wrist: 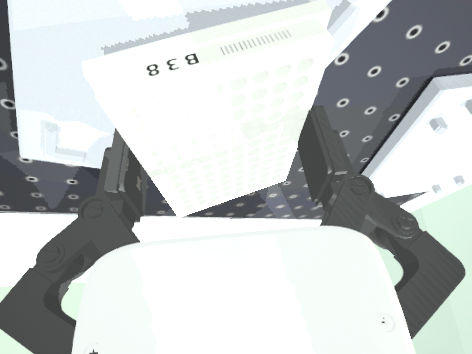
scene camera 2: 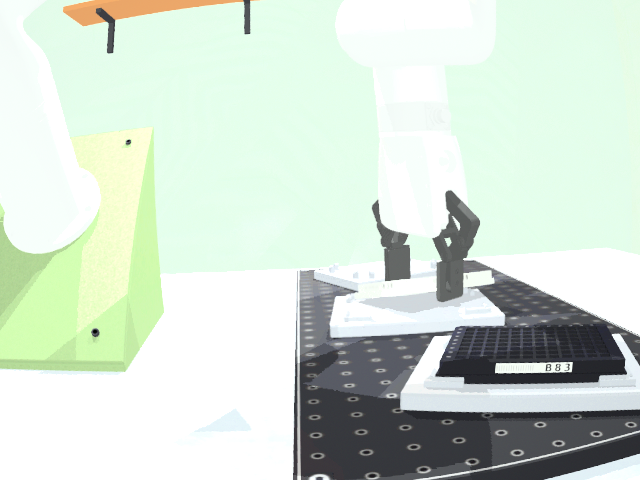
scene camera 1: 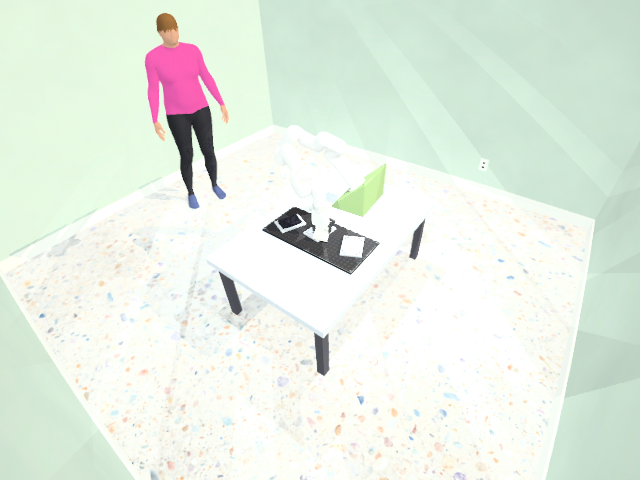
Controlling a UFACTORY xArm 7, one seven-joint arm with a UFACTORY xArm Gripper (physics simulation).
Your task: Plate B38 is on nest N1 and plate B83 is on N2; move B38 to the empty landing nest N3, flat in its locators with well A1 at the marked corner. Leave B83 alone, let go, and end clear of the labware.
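White plate B38 (scene camera 2: 480, 279) (wrist: 210, 115) is between the two dark fingers of my gripper (scene camera 2: 423, 287) (wrist: 222, 131), which is shut on it. The plate is a little above the white middle nest (scene camera 2: 392, 327) (wrist: 50, 90) and looks slightly turned relative to the fingers. Its label edge faces scene camera 2. Whether it touches the locators is hard to tell. Black plate B83 (scene camera 2: 532, 346) (scene camera 1: 290, 221) lies in the near nest (scene camera 2: 444, 397) in scene camera 2. The far nest (scene camera 2: 333, 277) (scene camera 1: 352, 246) (wrist: 415, 145) has no plate on it. The marked corner and well A1 cannot be made out.
The nests stand on a black perforated board (scene camera 1: 323, 254) (scene camera 2: 346, 413) on a white table (scene camera 1: 279, 276). A green wedge-shaped panel (scene camera 1: 372, 191) (scene camera 2: 111, 248) stands beside the arm. An orange shelf (scene camera 2: 155, 7) is on the wall. A person (scene camera 1: 178, 77) stands behind the table.
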